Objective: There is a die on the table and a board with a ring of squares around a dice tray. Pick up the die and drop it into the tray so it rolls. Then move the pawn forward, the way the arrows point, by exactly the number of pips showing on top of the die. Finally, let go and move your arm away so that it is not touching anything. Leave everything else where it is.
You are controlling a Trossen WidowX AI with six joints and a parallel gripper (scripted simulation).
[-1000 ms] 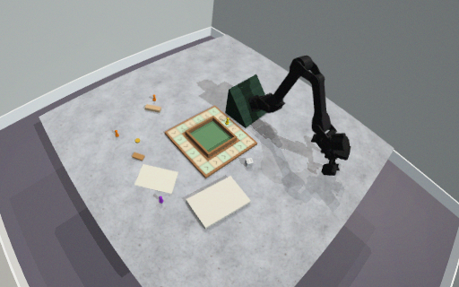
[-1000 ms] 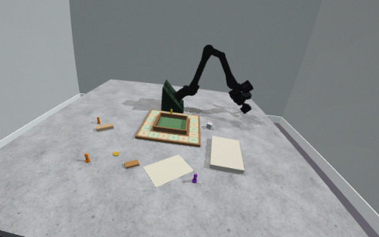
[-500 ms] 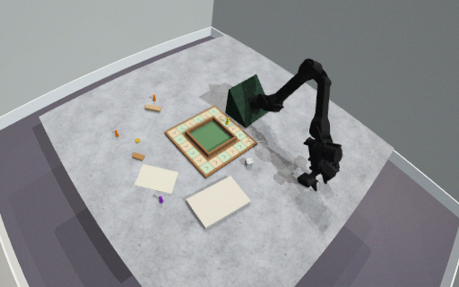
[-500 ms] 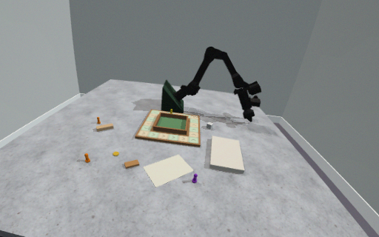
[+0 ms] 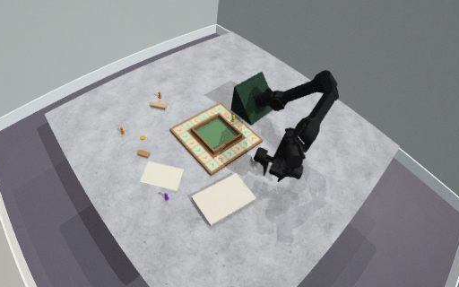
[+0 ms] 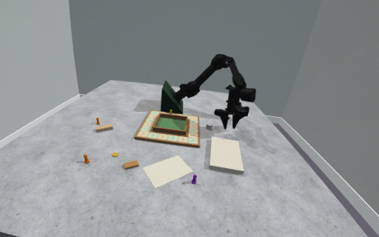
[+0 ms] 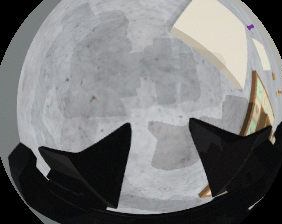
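Right now my gripper tip is 110 mm to the left of the white die, 10 mm past it and 10 mm above it. The rest, counted from my gripper tip: yellow pawn (320 mm to the right, 80 mm behind, 10 mm above); then cream slab (200 mm ahead, 50 mm to the right, 10 mm below); then green tray (300 mm to the right, 30 mm ahead, 10 mm below).
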